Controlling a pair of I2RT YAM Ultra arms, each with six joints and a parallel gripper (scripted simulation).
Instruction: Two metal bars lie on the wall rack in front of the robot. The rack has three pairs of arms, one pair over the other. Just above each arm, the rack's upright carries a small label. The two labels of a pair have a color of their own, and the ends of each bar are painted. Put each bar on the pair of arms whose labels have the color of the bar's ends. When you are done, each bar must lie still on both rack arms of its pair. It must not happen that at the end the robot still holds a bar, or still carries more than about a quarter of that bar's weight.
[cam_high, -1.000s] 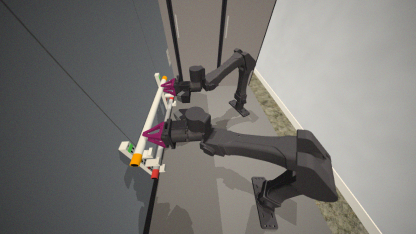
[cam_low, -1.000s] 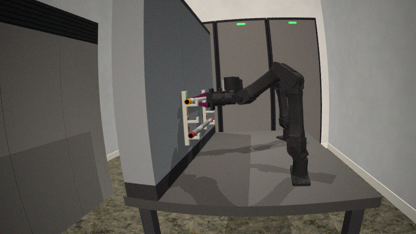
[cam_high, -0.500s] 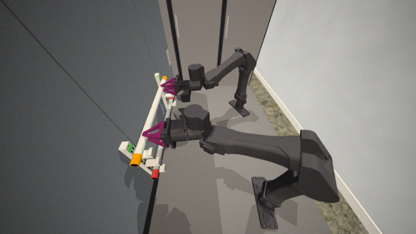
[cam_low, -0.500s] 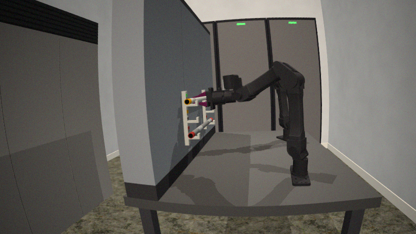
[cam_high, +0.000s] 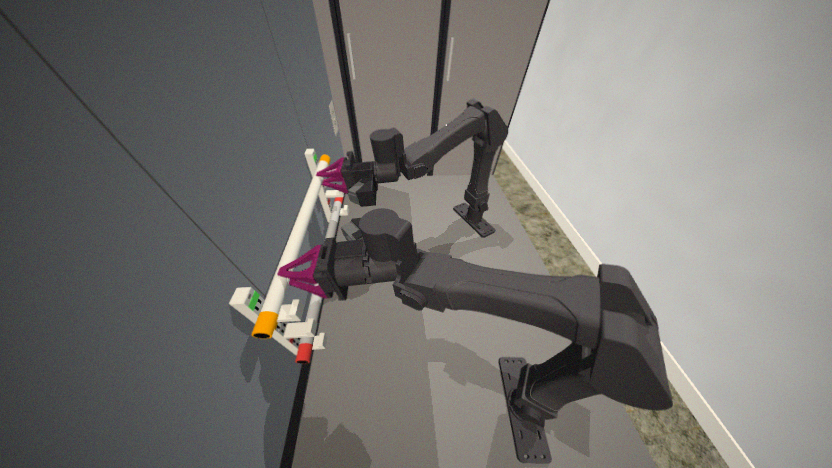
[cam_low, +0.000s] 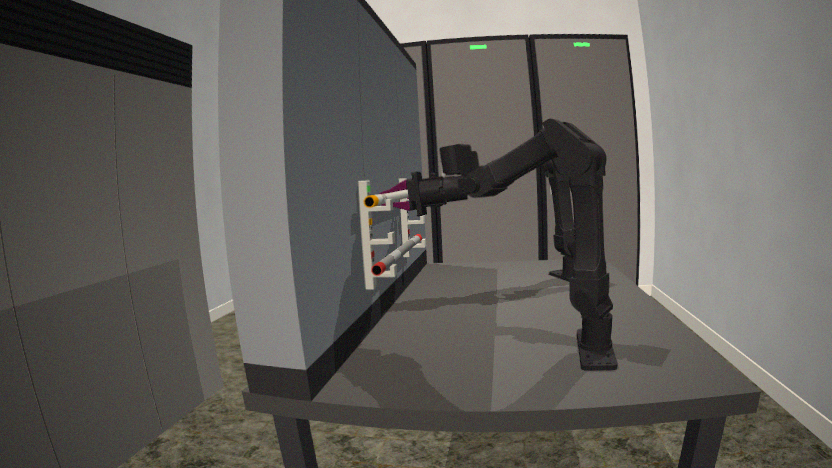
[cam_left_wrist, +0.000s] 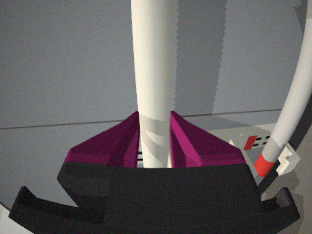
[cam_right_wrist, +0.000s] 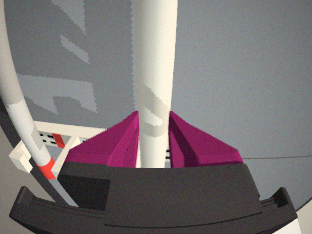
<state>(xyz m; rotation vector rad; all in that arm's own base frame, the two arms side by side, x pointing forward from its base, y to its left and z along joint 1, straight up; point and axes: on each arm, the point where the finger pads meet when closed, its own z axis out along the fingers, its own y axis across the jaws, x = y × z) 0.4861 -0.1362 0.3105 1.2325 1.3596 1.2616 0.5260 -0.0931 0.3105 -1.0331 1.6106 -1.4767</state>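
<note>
Right now my left hand is 15 cm to the left of the orange-ended bar and 2 cm short of it. Also, from my left hand: grey wall panel (17 cm to the right, 12 cm ahead, 11 cm above); then red-ended bar (15 cm to the right, 15 cm below, 1 cm ahead).
The orange-ended bar lies 15 cm to the left of my right hand. The rest, counted from my right hand: grey wall panel: 13 cm to the left, 11 cm above, 9 cm ahead; red-ended bar: 15 cm below, 14 cm to the left, 1 cm behind.
</note>
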